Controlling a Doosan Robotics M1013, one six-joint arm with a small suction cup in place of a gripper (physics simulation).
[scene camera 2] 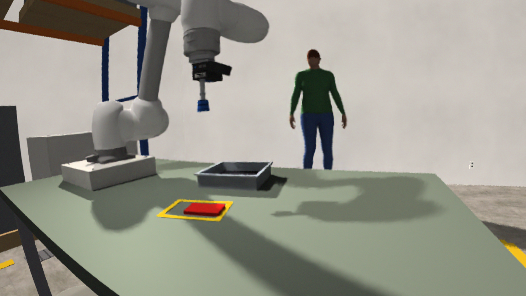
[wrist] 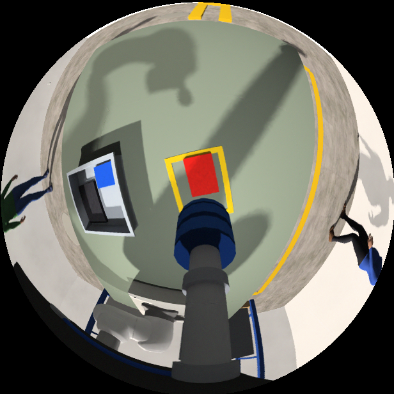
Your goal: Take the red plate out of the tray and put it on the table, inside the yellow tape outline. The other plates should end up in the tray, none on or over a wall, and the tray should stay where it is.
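Frame: origin at the arm's base, x ahead, y left, z up, level; centimetres.
Where they show: end effector, tool point: (scene camera 2: 203, 111); arm's base, origin of the base link: (scene camera 2: 111, 159).
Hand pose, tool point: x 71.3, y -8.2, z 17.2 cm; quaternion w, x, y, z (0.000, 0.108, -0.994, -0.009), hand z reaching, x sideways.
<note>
Each offset is from my tool point to the top centre of the thing. "spot": to the spot under its first point.
The red plate @(dx -2.1, dy +0.1, dz -24.1 cm) (scene camera 2: 204, 208) (wrist: 201, 174) lies flat on the table within the yellow tape outline @(spot: dx -5.3, dy -7.3, dz -25.1 cm) (scene camera 2: 175, 217) (wrist: 227, 182), close to one side of the tape. The grey tray @(dx -13.0, dy +29.9, dz -20.1 cm) (scene camera 2: 227, 180) (wrist: 124, 195) stands apart from it, nearer the back. In the wrist view, a blue plate (wrist: 104, 174) and a black plate (wrist: 93, 201) lie inside the tray, within its walls. Their exact seating on the tray floor is hard to tell. My suction cup (scene camera 2: 202, 106) (wrist: 204, 212) is in the air high above the table, with nothing on it, so it is open.
The robot's base block (scene camera 2: 125, 171) stands at the back left of the table. A person in a green top (scene camera 2: 314, 92) stands behind the table. Another person in blue (wrist: 371, 264) shows at the right in the wrist view. A shelf rack (scene camera 2: 105, 70) stands behind the arm.
</note>
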